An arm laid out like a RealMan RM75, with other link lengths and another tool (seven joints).
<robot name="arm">
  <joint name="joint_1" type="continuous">
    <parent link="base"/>
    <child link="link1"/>
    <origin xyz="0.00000 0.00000 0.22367"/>
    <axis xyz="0 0 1"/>
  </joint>
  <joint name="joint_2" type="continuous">
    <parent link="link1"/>
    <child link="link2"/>
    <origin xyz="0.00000 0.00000 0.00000"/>
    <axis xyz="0 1 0"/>
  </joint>
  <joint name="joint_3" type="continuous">
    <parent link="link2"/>
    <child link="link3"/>
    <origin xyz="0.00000 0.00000 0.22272"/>
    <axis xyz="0 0 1"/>
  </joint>
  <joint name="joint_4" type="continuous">
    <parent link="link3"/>
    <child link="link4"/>
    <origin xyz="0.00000 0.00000 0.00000"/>
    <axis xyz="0 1 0"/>
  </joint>
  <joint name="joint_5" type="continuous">
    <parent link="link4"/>
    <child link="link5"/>
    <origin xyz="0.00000 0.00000 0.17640"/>
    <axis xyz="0 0 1"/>
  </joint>
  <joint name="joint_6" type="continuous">
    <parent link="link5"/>
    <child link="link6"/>
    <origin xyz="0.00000 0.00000 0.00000"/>
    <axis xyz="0 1 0"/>
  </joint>
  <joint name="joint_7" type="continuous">
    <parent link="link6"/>
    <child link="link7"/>
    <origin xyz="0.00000 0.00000 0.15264"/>
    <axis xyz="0 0 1"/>
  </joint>
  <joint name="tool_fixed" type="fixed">
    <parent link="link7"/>
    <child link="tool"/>
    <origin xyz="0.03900 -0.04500 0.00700" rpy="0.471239 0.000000 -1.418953"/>
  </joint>
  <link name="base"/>
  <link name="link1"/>
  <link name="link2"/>
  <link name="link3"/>
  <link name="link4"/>
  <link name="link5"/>
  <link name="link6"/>
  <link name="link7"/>
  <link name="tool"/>
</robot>
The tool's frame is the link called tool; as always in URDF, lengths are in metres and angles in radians. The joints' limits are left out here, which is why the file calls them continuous.
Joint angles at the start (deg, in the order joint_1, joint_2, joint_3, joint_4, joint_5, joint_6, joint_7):
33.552 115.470 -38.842 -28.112 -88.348 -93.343 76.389
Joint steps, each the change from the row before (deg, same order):
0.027 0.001 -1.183 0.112 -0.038 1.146 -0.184
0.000 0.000 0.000 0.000 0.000 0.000 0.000
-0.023 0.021 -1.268 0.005 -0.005 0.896 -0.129
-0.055 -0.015 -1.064 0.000 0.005 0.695 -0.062
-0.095 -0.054 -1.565 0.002 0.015 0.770 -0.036
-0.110 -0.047 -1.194 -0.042 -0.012 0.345 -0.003
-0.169 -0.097 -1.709 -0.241 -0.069 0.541 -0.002
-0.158 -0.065 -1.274 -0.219 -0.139 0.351 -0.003
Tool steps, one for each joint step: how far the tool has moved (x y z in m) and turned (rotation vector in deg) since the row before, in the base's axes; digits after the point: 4 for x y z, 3 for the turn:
0.0018 0.0005 -0.0033 -0.400 -1.085 -0.381
0.0000 0.0000 0.0000 0.000 0.000 0.000
0.0012 -0.0001 -0.0034 -0.514 -1.027 -0.145
0.0012 -0.0003 -0.0026 -0.453 -0.846 -0.126
0.0015 -0.0010 -0.0037 -0.781 -1.143 -0.020
0.0008 -0.0013 -0.0028 -0.698 -0.806 0.160
0.0013 -0.0016 -0.0033 -0.873 -1.315 0.307
0.0011 -0.0015 -0.0025 -0.702 -1.036 0.279

